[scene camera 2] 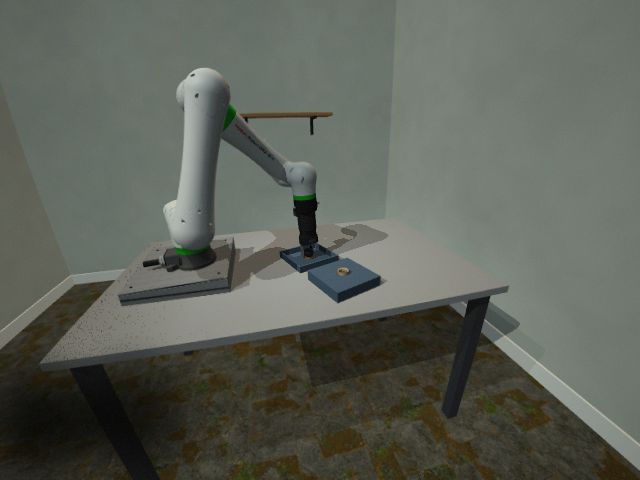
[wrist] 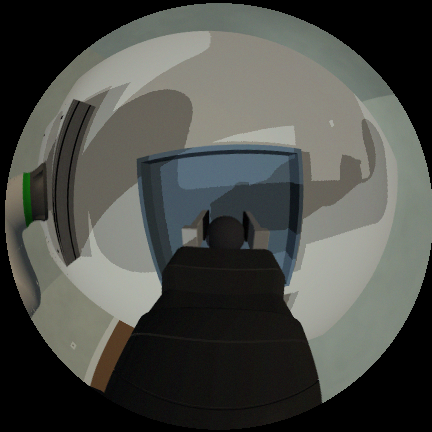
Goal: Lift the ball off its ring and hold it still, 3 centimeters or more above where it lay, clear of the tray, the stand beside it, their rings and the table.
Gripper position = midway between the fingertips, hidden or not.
In view: the gripper [wrist: 225, 219], a dark ball [wrist: 224, 231] and a blue tray [scene camera 2: 322, 256].
The blue tray is seen too in the wrist view [wrist: 174, 186].
